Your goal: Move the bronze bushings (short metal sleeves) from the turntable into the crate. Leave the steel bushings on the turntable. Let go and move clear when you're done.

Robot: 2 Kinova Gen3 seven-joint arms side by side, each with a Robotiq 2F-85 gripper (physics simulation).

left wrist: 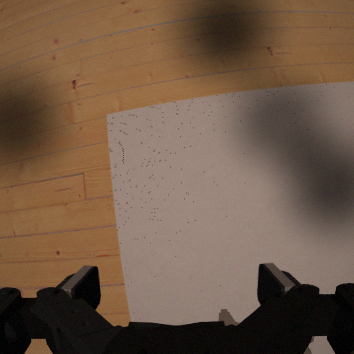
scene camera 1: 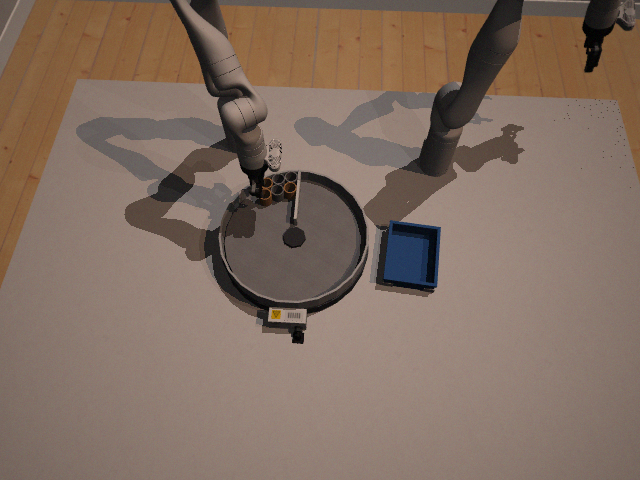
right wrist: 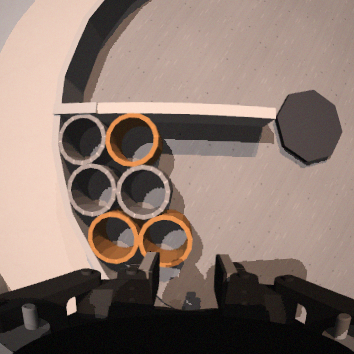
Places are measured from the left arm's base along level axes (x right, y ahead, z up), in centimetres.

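Where they show: left gripper, fingertip midpoint: (left wrist: 177,283) (scene camera 1: 587,59); right gripper, fingertip midpoint: (scene camera 1: 260,190) (right wrist: 186,269); left arm's base at its link origin: (scene camera 1: 434,164).
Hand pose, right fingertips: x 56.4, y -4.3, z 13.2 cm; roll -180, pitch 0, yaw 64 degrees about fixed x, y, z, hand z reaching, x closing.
Note:
Each offset is from my right fingertips to the top centre of the thing. "spot": to the spot under its first point.
Three bronze bushings stand on the turntable (scene camera 1: 323,263) (right wrist: 225,60): one @[dx -8.9, dy -0.3, dz -4.1 cm] (scene camera 1: 290,196) (right wrist: 132,163) by the divider, one @[dx -3.0, dy -4.6, dz -4.1 cm] (right wrist: 112,253) by the rim and one @[dx -1.3, dy -1.2, dz -4.1 cm] (scene camera 1: 265,200) (right wrist: 165,256) beside it, nearest the right fingers. Several steel bushings @[dx -5.2, dy -1.1, dz -4.1 cm] (scene camera 1: 277,197) (right wrist: 144,216) stand upright among them, packed close. My right gripper (scene camera 1: 254,193) (right wrist: 186,269) is partly open and empty at the cluster's end; one fingertip overlaps the nearest bronze bushing in the right wrist view. My left gripper (scene camera 1: 589,68) (left wrist: 177,283) is open, far from the turntable. The blue crate @[dx -33.8, dy +31.1, dz -8.2 cm] (scene camera 1: 408,255) is empty.
A pale divider @[spot: dx -9.3, dy +3.9, dz -4.2 cm] (scene camera 1: 296,198) (right wrist: 185,108) runs from the turntable's rim to its dark hub @[dx -4.5, dy +13.8, dz -7.1 cm] (scene camera 1: 293,237) (right wrist: 309,127). A white labelled box @[spot: dx +4.1, dy +35.6, dz -7.4 cm] (scene camera 1: 294,315) sits at the rim's near side. The left arm (scene camera 1: 439,147) stands between the turntable and the table's far edge, behind the crate.

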